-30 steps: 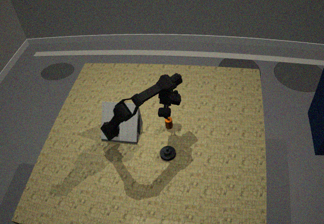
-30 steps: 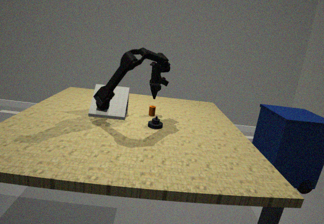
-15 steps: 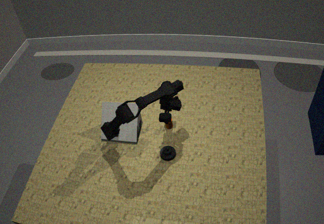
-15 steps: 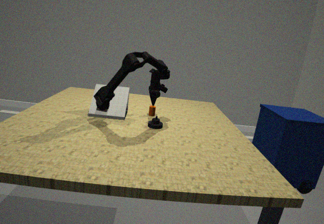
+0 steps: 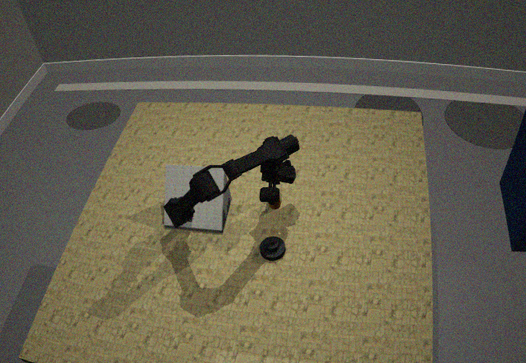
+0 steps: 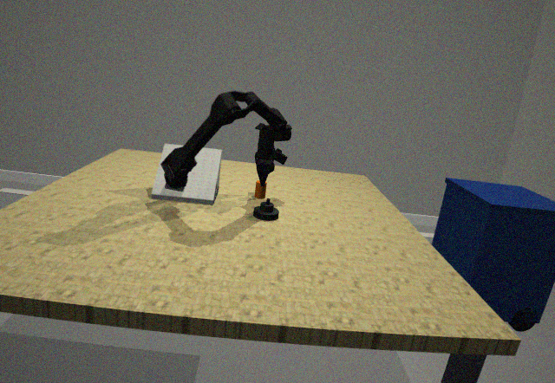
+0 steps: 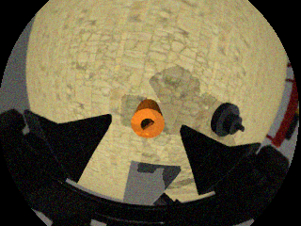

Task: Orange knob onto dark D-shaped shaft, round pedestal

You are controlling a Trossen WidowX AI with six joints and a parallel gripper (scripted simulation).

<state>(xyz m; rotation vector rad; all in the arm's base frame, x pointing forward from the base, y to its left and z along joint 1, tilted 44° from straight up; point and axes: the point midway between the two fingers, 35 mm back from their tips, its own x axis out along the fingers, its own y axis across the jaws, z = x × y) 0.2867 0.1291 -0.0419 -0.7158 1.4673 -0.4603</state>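
Right now the orange knob is 3 cm below my gripper tip. Also, from my gripper tip: round pedestal 19 cm to the right, 4 cm ahead, 3 cm below.
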